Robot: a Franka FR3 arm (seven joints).
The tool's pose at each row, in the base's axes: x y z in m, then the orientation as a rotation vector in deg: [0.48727, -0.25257, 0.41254, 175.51, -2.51, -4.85]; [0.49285, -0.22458, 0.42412, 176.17, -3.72, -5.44]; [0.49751, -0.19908, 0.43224, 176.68, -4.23, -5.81]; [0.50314, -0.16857, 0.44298, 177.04, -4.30, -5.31]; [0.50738, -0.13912, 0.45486, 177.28, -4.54, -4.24]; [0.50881, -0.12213, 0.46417, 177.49, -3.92, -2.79]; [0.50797, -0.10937, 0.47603, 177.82, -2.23, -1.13]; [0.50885, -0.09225, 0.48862, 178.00, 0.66, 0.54]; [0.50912, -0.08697, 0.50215, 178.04, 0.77, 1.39]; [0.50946, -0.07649, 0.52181, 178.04, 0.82, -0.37]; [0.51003, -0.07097, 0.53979, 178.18, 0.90, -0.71]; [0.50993, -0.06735, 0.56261, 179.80, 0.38, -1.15]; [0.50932, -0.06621, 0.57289, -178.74, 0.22, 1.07]
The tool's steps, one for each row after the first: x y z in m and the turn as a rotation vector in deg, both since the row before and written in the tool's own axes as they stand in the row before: [0.00409, -0.02715, -0.01397, 0.71, -0.41, 0.75]; [0.00303, -0.02508, -0.01000, 0.54, -0.25, 0.30]; [0.00341, -0.03008, -0.01272, 0.35, 0.32, 0.04]; [0.00206, -0.02898, -0.01351, 0.24, 0.69, 0.16]; [0.00011, -0.01659, -0.01011, 0.18, 0.94, -0.39]; [-0.00177, -0.01219, -0.01235, 0.29, 1.09, -1.07]; [0.00029, -0.01665, -0.01323, 0.17, 1.11, -1.84]; [0.00039, -0.00480, -0.01370, 0.04, 0.55, -0.06]; [0.00074, -0.00980, -0.02000, 0.00, -1.13, -0.05]; [0.00054, -0.00490, -0.01816, 0.14, -0.22, -0.06]; [-0.00025, -0.00290, -0.02292, 1.62, -0.27, 0.33]; [-0.00074, -0.00111, -0.01028, 1.45, 0.05, 0.37]
